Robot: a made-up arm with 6 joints. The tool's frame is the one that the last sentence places.
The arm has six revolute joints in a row. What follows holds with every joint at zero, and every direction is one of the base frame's. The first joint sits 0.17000 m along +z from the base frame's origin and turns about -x. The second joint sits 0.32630 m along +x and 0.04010 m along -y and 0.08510 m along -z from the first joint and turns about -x. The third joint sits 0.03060 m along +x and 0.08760 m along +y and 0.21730 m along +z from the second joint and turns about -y. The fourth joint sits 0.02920 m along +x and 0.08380 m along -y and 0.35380 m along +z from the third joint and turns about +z. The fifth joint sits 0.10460 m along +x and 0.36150 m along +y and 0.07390 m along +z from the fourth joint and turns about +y. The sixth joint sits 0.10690 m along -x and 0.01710 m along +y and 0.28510 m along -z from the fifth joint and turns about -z. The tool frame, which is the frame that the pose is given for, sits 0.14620 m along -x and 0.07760 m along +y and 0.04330 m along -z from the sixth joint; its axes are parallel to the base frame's.
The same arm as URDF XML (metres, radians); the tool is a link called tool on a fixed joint. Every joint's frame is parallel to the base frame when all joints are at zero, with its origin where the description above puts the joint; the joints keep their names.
<robot name="arm">
<link name="base"/>
<link name="link1"/>
<link name="link2"/>
<link name="link3"/>
<link name="link4"/>
<link name="link5"/>
<link name="link6"/>
<link name="tool"/>
<joint name="joint 1" type="continuous"><parent link="base"/><child link="link1"/><origin xyz="0 0 0.17"/><axis xyz="-1 0 0"/></joint>
<joint name="joint 2" type="continuous"><parent link="link1"/><child link="link2"/><origin xyz="0.3263 -0.0401 -0.0851"/><axis xyz="-1 0 0"/></joint>
<joint name="joint 3" type="continuous"><parent link="link2"/><child link="link3"/><origin xyz="0.0306 0.0876 0.2173"/><axis xyz="0 -1 0"/></joint>
<joint name="joint 4" type="continuous"><parent link="link3"/><child link="link4"/><origin xyz="0.0292 -0.0838 0.3538"/><axis xyz="0 0 1"/></joint>
<joint name="joint 5" type="continuous"><parent link="link4"/><child link="link5"/><origin xyz="0.1046 0.3615 0.0739"/><axis xyz="0 1 0"/></joint>
<joint name="joint 6" type="continuous"><parent link="link5"/><child link="link6"/><origin xyz="-0.1069 0.0171 -0.2851"/><axis xyz="0 0 -1"/></joint>
<joint name="tool_joint" type="fixed"><parent link="link6"/><child link="tool"/><origin xyz="-0.1462 0.0776 -0.0433"/></joint>
</robot>

